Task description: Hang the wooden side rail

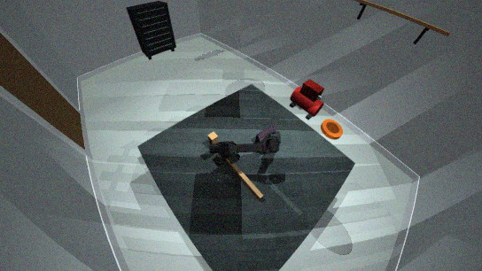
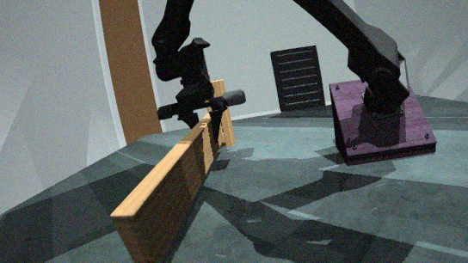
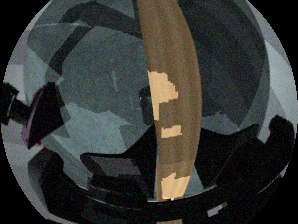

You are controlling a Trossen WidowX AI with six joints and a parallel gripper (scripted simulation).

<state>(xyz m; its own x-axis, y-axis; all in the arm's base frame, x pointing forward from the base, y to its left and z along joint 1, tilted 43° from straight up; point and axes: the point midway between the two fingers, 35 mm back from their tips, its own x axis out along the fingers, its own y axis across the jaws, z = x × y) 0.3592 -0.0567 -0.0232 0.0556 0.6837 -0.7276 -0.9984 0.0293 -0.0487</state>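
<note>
Right now my gripper tip is 150 mm to the left of the headboard post and 40 mm below it.
</note>
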